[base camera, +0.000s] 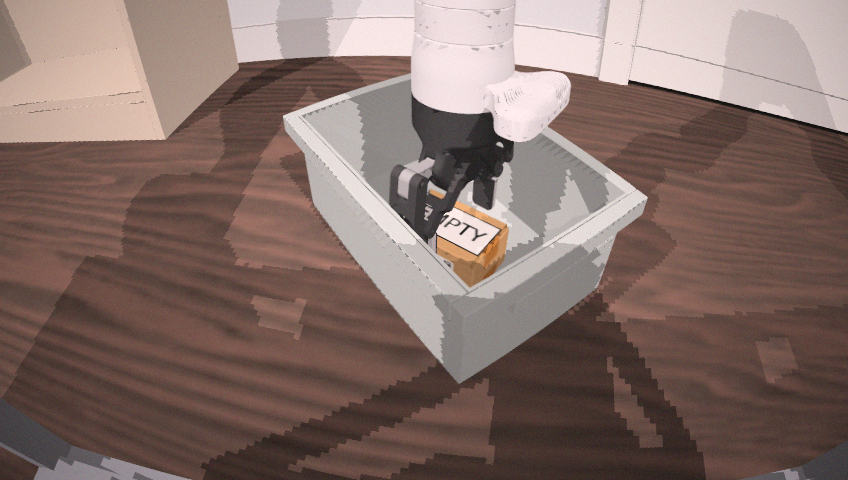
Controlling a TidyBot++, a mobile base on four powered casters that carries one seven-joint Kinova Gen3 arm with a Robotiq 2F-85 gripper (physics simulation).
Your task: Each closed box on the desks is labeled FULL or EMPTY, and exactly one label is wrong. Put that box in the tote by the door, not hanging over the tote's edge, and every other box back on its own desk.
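Frame: origin at the arm's base, x ahead, y left, z up, level; millimetres.
Seen in the pictures: gripper, between the fingertips: (pixel 455 231).
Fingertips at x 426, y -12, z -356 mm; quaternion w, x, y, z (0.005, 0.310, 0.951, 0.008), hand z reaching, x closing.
A point is followed by its place in that frame.
An orange-brown closed box (pixel 474 255) {z -343, x 385, y -27 mm} sits inside the grey tote (pixel 380 261) {z -349, x 381, y 51 mm}, below its rim and near the tote's front corner. The box's white top label (pixel 470 230) {z -343, x 414, y -25 mm} shows the letters "PTY", with its left part hidden behind a finger. My gripper (pixel 455 217) {z -356, x 426, y -12 mm} points down into the tote and is open, with its fingers apart on either side of the box's rear part. The near finger partly covers the box. The underside of the box and its contact with the tote floor are hidden by the tote's near wall. The desks do not show in this view.
The tote stands on the dark wood floor (pixel 178 356) {z -396, x 290, y 247 mm}. A beige open-fronted cabinet (pixel 184 65) {z -302, x 791, y 457 mm} stands at the back left. A white wall with a baseboard runs behind the tote, and a white door-like panel (pixel 684 53) {z -302, x 891, y -474 mm} with a vertical trim is at the back right.
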